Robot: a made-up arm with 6 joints.
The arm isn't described. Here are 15 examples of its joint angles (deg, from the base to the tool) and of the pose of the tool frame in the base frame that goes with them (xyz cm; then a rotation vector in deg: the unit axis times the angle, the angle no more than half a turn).
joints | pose
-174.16 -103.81 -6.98 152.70 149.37 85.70 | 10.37 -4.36 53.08 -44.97 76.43 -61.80
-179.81 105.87 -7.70 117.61 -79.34 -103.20 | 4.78 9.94 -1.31 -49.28 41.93 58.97
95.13 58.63 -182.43 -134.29 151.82 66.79 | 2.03 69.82 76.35 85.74 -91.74 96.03
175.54 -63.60 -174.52 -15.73 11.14 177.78 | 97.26 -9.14 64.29 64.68 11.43 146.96
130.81 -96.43 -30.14 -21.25 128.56 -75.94 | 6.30 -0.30 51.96 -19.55 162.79 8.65
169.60 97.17 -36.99 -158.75 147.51 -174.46 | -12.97 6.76 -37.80 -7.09 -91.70 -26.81
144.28 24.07 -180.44 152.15 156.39 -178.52 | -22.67 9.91 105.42 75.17 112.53 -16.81
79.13 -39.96 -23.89 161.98 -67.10 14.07 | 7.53 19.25 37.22 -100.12 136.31 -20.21
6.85 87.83 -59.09 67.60 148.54 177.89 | 27.12 14.26 -31.86 -33.38 -5.00 -53.89
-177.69 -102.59 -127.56 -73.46 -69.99 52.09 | 91.06 -7.83 35.73 50.72 77.14 -44.86
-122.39 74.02 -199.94 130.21 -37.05 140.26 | -54.26 -68.15 57.48 67.54 -48.76 -40.03
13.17 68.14 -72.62 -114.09 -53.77 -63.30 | 50.57 23.65 -22.09 15.77 -142.68 -61.99
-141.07 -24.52 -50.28 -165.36 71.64 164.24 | -42.32 -31.92 64.20 2.16 -36.72 22.78
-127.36 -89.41 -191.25 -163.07 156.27 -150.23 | 48.55 68.93 -2.45 29.97 -101.16 41.71
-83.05 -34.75 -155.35 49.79 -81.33 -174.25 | -13.72 43.22 100.58 -35.52 -80.84 -16.32
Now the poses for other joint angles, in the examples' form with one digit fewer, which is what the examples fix.
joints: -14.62 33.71 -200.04 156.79 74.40 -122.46
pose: 28.0 -4.3 114.5 51.6 -65.7 -136.3
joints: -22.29 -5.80 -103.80 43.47 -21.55 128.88
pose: 44.4 -26.3 101.2 19.7 53.2 -36.3
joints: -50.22 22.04 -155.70 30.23 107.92 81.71
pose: 45.1 -44.9 95.7 -77.9 124.1 -22.5
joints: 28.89 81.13 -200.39 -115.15 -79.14 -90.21
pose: 66.1 48.1 45.1 -99.9 45.1 42.3
